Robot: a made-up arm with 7 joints. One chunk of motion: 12 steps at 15 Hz.
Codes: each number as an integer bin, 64 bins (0 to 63) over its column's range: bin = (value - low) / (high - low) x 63, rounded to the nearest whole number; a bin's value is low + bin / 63 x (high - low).
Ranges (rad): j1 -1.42..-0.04 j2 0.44..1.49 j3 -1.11..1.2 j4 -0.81..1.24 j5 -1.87..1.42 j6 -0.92..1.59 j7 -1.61..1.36
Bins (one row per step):
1: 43 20 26 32 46 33 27
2: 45 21 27 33 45 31 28
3: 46 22 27 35 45 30 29
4: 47 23 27 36 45 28 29
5: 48 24 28 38 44 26 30
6: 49 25 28 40 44 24 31
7: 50 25 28 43 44 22 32
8: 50 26 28 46 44 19 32
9: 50 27 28 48 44 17 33
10: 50 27 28 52 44 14 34
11: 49 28 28 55 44 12 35
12: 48 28 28 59 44 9 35
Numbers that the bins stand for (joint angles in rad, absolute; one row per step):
1: -0.4781 0.7733 -0.1567 0.2313 0.5322 0.3948 -0.3371
2: -0.4343 0.7900 -0.1200 0.2638 0.4800 0.3151 -0.2900
3: -0.4124 0.8067 -0.1200 0.3289 0.4800 0.2752 -0.2429
4: -0.3905 0.8233 -0.1200 0.3614 0.4800 0.1956 -0.2429
5: -0.3686 0.8400 -0.0833 0.4265 0.4278 0.1159 -0.1957
6: -0.3467 0.8567 -0.0833 0.4916 0.4278 0.0362 -0.1486
7: -0.3248 0.8567 -0.0833 0.5892 0.4278 -0.0435 -0.1014
8: -0.3248 0.8733 -0.0833 0.6868 0.4278 -0.1630 -0.1014
9: -0.3248 0.8900 -0.0833 0.7519 0.4278 -0.2427 -0.0543
10: -0.3248 0.8900 -0.0833 0.8821 0.4278 -0.3622 -0.0071
11: -0.3467 0.9067 -0.0833 0.9797 0.4278 -0.4419 0.0400
12: -0.3686 0.9067 -0.0833 1.1098 0.4278 -0.5614 0.0400

